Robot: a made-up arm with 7 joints.
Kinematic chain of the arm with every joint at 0, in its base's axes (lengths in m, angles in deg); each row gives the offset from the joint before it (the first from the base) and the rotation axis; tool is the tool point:
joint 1: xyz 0 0.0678 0 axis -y
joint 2: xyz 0 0.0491 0 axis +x
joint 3: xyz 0 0 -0.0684 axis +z
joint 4: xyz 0 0 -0.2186 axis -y
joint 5: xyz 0 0 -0.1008 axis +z
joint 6: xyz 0 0 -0.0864 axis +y
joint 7: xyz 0 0 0 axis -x
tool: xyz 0 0 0
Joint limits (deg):
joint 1: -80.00..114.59
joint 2: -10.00..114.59
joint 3: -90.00..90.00
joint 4: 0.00..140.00
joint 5: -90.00..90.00
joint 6: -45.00..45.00
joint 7: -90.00..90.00
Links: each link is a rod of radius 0.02 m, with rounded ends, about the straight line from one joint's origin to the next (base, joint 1, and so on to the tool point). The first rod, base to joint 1, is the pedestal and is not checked.
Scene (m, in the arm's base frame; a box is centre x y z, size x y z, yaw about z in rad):
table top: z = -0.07
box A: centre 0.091 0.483 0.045 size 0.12 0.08 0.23 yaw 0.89
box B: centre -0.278 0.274 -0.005 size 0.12 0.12 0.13 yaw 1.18
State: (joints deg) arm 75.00 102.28 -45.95 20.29 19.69 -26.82 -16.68
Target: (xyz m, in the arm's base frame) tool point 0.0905 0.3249 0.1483
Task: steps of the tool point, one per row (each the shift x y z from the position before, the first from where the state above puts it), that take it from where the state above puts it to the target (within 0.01 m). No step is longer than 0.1 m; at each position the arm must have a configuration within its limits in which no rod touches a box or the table.
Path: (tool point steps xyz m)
1: 0.0184 -0.0154 0.0303
2: -0.0114 -0.0271 0.0359
3: -0.0386 -0.0357 0.0216
4: -0.0521 -0.0412 -0.0068
5: 0.0723 -0.0405 0.0398
6: 0.0779 -0.0460 0.0026
7: 0.0633 -0.0480 -0.0324

